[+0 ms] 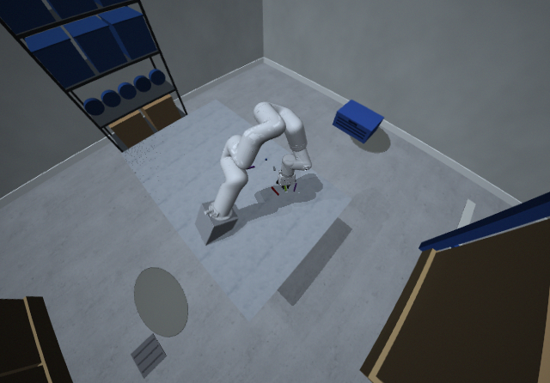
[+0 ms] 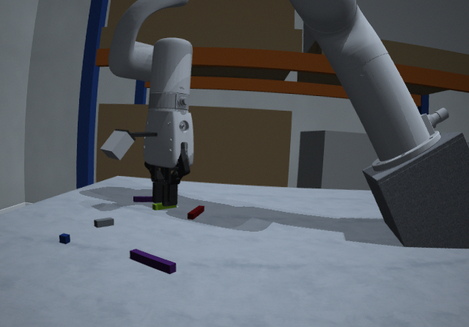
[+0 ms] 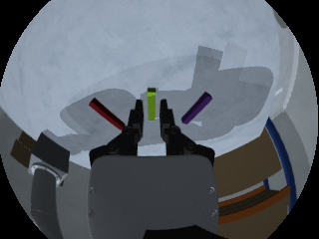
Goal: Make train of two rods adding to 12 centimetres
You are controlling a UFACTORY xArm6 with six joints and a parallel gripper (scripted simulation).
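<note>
My gripper is now 20 mm above the lime rod. From my hand the other things lie so: red rod 60 mm behind, 30 mm to the left, 20 mm below; small blue rod 70 mm ahead, 250 mm to the left, 20 mm below; grey rod 60 mm ahead, 160 mm to the left, 20 mm below.
</note>
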